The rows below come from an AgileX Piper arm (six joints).
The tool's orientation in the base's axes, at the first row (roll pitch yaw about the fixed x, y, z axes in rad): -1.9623, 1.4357, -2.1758
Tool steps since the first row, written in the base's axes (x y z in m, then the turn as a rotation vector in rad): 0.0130, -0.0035, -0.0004, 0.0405, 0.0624, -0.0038; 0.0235, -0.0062, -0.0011, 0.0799, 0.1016, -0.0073; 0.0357, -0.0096, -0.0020, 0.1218, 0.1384, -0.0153; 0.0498, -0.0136, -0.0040, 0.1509, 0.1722, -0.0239; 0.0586, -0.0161, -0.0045, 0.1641, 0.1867, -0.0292; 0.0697, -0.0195, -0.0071, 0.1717, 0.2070, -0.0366; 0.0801, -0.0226, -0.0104, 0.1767, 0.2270, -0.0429; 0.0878, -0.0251, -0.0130, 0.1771, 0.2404, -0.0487; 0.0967, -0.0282, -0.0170, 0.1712, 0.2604, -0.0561; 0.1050, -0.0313, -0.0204, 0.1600, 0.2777, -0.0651; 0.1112, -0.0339, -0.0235, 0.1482, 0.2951, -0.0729
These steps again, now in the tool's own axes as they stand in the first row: -0.0002, -0.0007, 0.0135, -0.0062, 0.0694, 0.0263; 0.0000, -0.0010, 0.0243, -0.0101, 0.1160, 0.0565; 0.0003, -0.0017, 0.0370, -0.0095, 0.1614, 0.0899; 0.0017, -0.0024, 0.0517, -0.0070, 0.2013, 0.1114; 0.0018, -0.0029, 0.0608, -0.0043, 0.2188, 0.1215; 0.0039, -0.0036, 0.0725, 0.0002, 0.2410, 0.1249; 0.0067, -0.0040, 0.0835, 0.0038, 0.2622, 0.1258; 0.0089, -0.0046, 0.0917, 0.0081, 0.2760, 0.1236; 0.0126, -0.0052, 0.1012, 0.0136, 0.2951, 0.1139; 0.0156, -0.0061, 0.1102, 0.0215, 0.3107, 0.0998; 0.0185, -0.0069, 0.1169, 0.0282, 0.3261, 0.0849
